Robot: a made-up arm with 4 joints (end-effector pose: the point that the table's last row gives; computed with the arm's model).
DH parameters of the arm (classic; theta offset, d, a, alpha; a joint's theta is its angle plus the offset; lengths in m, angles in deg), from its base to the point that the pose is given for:
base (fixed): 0 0.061 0 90
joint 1: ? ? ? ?
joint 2: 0 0.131 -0.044 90
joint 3: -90 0.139 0.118 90
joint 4: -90 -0.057 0.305 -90
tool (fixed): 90 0.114 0 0
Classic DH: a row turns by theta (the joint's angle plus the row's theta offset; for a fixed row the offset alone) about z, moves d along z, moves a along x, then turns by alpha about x.
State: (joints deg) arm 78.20 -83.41 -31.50 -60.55
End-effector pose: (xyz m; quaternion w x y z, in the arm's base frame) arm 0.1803 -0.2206 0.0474 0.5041 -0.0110 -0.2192 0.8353
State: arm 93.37 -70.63 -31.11 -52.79
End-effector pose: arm 0.1464 -0.2734 0.1174 0.4733 -0.0987 -0.4268 0.7642
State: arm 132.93 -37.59 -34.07 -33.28
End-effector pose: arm 0.0453 -0.4152 0.1019 0.1728 -0.2038 -0.8412 0.4701
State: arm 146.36 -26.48 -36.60 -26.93
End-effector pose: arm 0.0605 -0.4461 0.0587 0.0192 -0.1880 -0.9157 0.3547
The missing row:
joint 1: 0 0.26 -0.092 90
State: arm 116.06 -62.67 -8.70 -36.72
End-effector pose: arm 0.0569 -0.3324 0.1624 0.5078 -0.2729 -0.6213 0.5307
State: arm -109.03 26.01 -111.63 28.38
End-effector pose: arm -0.0416 -0.1509 0.5904 0.8926 -0.4434 -0.0406 0.0704
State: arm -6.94 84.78 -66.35 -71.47
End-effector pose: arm -0.1634 -0.3681 -0.0530 0.7557 0.0480 -0.6130 -0.2253
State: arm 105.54 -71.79 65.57 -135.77
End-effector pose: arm 0.3571 -0.3451 -0.2680 0.8281 0.4852 -0.0621 0.2736
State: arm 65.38 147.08 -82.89 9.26
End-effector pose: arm 0.0753 0.0315 0.1297 0.0654 -0.1517 -0.1952 -0.9668
